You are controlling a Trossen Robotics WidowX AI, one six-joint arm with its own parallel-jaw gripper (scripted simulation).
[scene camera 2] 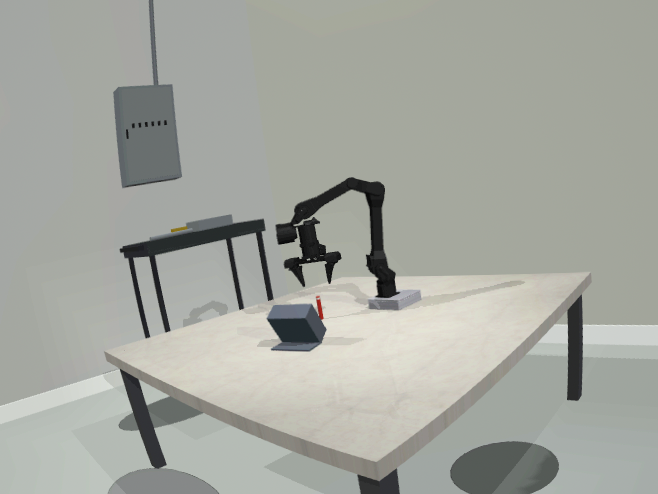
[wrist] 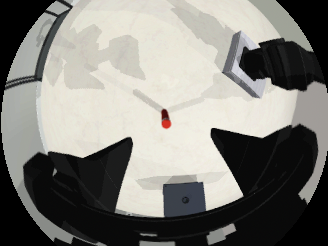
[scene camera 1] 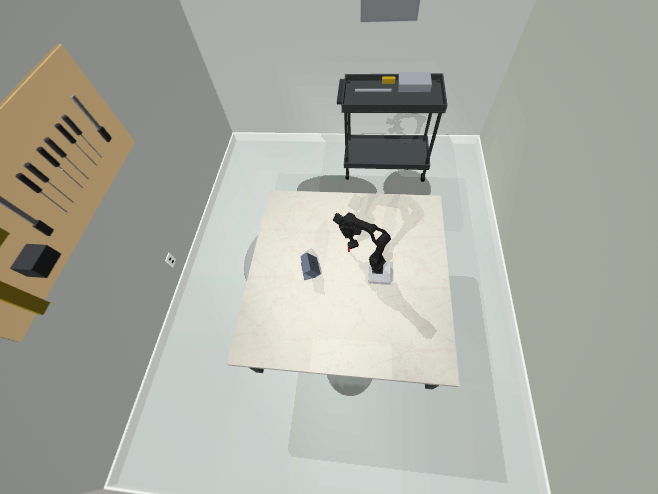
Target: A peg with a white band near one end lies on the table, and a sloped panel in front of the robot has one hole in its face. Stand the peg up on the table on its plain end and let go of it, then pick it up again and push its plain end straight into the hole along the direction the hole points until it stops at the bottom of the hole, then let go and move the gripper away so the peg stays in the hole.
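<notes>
Wrist view: my gripper is visible there too. My gripper is open and holds nothing. A sloped panel is also visible.
</notes>
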